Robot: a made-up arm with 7 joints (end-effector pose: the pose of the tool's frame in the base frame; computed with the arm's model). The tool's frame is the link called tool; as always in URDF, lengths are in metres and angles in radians. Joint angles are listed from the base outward.
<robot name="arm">
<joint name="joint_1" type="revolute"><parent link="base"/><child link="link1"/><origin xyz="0.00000 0.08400 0.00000"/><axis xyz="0 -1 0"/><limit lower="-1.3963" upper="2.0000" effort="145" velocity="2.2"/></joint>
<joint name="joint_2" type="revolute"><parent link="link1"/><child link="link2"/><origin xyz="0.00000 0.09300 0.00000"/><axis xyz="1 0 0"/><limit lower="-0.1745" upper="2.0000" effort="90" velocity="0.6"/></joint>
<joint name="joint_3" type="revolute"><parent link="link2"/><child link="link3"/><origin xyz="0.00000 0.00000 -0.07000"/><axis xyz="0 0 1"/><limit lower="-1.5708" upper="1.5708" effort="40" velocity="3.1"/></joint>
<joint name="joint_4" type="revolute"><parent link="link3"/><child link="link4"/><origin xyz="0.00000 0.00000 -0.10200"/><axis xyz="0 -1 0"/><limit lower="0.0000" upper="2.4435" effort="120" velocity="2.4"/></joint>
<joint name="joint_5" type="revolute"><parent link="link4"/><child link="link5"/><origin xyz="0.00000 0.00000 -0.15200"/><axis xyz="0 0 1"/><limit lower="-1.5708" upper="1.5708" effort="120" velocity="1.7"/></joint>
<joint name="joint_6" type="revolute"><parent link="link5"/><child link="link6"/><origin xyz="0.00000 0.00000 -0.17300"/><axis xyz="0 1 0"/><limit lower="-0.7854" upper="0.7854" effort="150" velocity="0.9"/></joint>
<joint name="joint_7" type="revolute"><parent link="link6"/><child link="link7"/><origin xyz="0.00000 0.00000 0.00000"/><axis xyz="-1 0 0"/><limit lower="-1.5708" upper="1.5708" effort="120" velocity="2.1"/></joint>
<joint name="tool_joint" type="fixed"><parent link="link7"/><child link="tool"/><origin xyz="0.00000 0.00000 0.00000"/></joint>
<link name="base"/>
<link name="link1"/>
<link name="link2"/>
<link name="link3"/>
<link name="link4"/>
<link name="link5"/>
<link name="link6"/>
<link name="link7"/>
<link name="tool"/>
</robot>
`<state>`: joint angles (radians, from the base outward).
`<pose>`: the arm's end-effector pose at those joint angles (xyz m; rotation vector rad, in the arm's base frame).
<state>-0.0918 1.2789 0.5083 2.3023 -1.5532 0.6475 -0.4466</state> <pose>0.2219 0.1677 0.1058 -2.3773 0.9118 0.3315</pose>
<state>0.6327 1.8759 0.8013 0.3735 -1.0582 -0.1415 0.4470</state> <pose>-0.0658 0.6041 0.2293 1.7662 -0.3389 0.0488</pose>
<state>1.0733 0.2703 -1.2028 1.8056 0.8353 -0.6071 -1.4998</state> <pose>0.2051 -0.0815 0.0180 -0.6547 -1.8811 0.7629</pose>
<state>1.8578 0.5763 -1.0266 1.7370 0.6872 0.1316 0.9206</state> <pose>0.1914 0.0115 0.2295 -0.1976 -1.6970 -2.2751</pose>
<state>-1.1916 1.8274 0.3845 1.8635 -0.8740 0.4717 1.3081</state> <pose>0.2301 0.2230 -0.2188 0.6625 0.8406 -1.9300</pose>
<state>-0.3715 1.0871 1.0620 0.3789 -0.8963 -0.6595 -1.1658</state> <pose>0.0083 0.6454 -0.1400 2.3186 -0.9722 -0.3205</pose>
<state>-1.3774 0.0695 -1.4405 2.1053 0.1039 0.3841 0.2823</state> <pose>-0.0182 -0.0992 -0.0406 -1.7715 -0.1641 -0.0383</pose>
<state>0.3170 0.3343 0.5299 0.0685 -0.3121 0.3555 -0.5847</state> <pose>0.1632 0.3504 -0.4359 0.8525 0.0331 0.3259</pose>
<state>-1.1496 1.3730 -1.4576 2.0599 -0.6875 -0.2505 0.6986</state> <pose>-0.2453 0.1399 -0.1454 -2.0471 0.2347 -1.6275</pose>
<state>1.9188 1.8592 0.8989 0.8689 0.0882 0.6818 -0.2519</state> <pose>-0.3298 0.4878 0.0447 -0.7162 1.7190 -2.3188</pose>
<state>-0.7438 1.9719 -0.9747 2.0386 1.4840 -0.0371 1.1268</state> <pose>-0.0231 0.2942 -0.2656 -1.2799 0.3078 -0.1747</pose>
